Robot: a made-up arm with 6 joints.
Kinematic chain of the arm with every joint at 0, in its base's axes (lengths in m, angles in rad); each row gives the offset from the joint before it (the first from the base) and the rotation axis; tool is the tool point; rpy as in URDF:
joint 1: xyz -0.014 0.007 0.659 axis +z
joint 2: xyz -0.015 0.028 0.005 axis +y
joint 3: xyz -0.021 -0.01 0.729 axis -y
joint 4: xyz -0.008 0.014 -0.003 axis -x
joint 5: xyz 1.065 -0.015 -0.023 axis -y
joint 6: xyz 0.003 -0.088 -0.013 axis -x
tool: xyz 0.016 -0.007 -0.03 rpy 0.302 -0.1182 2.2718
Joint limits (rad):
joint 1: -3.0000..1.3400
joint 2: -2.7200..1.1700
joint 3: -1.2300..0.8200
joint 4: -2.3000..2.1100
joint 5: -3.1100..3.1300
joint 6: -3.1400..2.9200
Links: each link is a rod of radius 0.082 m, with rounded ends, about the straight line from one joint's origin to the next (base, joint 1, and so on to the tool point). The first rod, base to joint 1, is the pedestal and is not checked.
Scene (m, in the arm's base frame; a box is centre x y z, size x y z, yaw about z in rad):
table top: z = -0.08
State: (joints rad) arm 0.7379 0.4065 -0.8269 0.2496 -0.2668 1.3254
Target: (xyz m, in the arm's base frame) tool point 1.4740 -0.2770 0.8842
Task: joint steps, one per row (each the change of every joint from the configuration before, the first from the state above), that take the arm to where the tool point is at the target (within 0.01 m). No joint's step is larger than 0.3 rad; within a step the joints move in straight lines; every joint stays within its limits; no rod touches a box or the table.
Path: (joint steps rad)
1: -0.1713 0.0752 0.2602 0.0319 0.0126 0.0087
2: -0.1712 0.0752 0.2603 0.0318 0.0126 0.0088
3: -0.1713 0.0752 0.2602 0.0319 0.0126 0.0087
4: -0.1713 0.0752 0.2603 0.0318 0.0126 0.0087
5: -0.1712 0.0752 0.2602 0.0319 0.0126 0.0088

